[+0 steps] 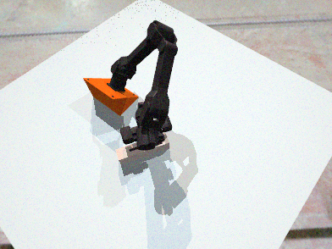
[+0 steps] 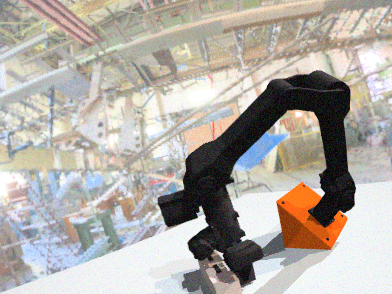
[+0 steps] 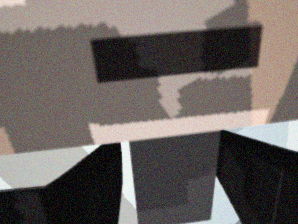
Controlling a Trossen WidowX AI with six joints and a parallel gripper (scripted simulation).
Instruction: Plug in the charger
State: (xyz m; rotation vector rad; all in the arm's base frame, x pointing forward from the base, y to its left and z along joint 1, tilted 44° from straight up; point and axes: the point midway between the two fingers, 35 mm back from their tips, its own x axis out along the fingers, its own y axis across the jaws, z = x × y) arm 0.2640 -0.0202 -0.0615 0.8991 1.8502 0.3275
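The two-prong charger is 2 cm ahead of my gripper tip, 1 cm to the right of it and 1 cm above it.
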